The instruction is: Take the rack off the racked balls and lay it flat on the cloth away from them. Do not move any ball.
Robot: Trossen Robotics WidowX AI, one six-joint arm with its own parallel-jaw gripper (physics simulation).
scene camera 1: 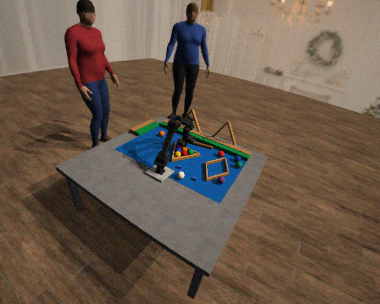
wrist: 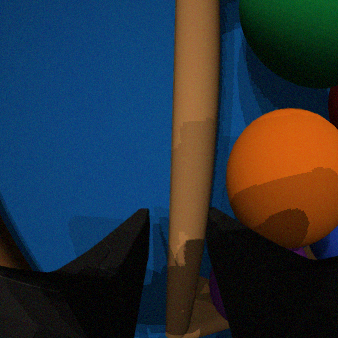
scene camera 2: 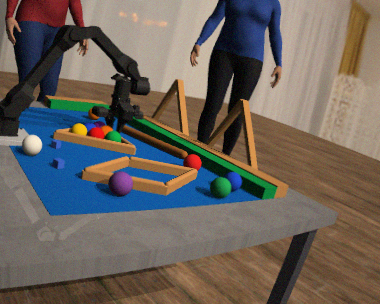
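Seen in the pictures: gripper, between the fingertips: (wrist: pixel 176 216); arm's base, origin of its link: (scene camera 1: pixel 160 171) (scene camera 2: pixel 5 133).
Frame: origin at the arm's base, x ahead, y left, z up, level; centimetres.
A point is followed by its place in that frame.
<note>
The triangular wooden rack (scene camera 1: pixel 186 158) @[x 26.8, y -11.1, z -0.5 cm] (scene camera 2: pixel 97 143) @[x 27.9, y -11.7, z 0.0 cm] (wrist: pixel 196 90) @[x 39.3, y -8.9, z 1.6 cm] lies flat on the blue cloth (scene camera 1: pixel 210 190) @[x 0.0, y -40.1, z -1.4 cm] (scene camera 2: pixel 100 204) @[x 3.9, y -47.9, z -1.4 cm] around yellow (scene camera 2: pixel 79 129) @[x 24.3, y -5.2, z 2.8 cm], red (scene camera 2: pixel 96 133) @[x 28.4, y -9.5, z 2.7 cm], green (scene camera 2: pixel 114 136) @[x 33.0, y -13.4, z 2.9 cm] (wrist: pixel 295 40) @[x 36.2, y -10.2, z 2.9 cm], orange (scene camera 2: pixel 106 131) @[x 34.3, y -7.1, z 2.7 cm] (wrist: pixel 285 175) @[x 37.2, y -6.2, z 3.4 cm], blue (scene camera 2: pixel 90 127) @[x 30.0, y -3.3, z 3.0 cm] and purple (wrist: pixel 218 295) @[x 39.4, y -0.1, z 2.4 cm] balls. My gripper (scene camera 2: pixel 119 126) (wrist: pixel 176 216) @[x 40.8, y -3.5, z 0.0 cm] is partly open and empty, low over the rack's far side. In the wrist view one bar of the rack runs between the fingertips, with gaps at both sides. The right finger is close to the orange ball and partly hides the purple one.
A diamond-shaped rack (scene camera 1: pixel 216 177) @[x 14.6, y -40.6, z -0.2 cm] (scene camera 2: pixel 145 185) @[x 19.5, y -44.9, z 0.2 cm] lies beside a loose purple ball (scene camera 2: pixel 120 183) @[x 9.8, y -46.5, z 2.3 cm]. A brown rod (scene camera 2: pixel 155 142) @[x 52.9, y -13.1, z 0.5 cm] lies between my gripper and the green cushion (scene camera 2: pixel 210 160) @[x 56.3, y -36.2, z 1.7 cm]. Loose white (scene camera 2: pixel 32 145) @[x 1.0, y -18.4, z 2.1 cm], red (scene camera 2: pixel 192 162) @[x 44.6, y -38.0, z 2.3 cm], green (scene camera 2: pixel 220 187) @[x 36.0, y -55.4, z 2.2 cm], blue (scene camera 2: pixel 233 181) @[x 44.8, y -53.5, z 2.3 cm] and orange (scene camera 1: pixel 162 133) @[x 49.6, y 23.7, z 2.8 cm] balls stand around.
</note>
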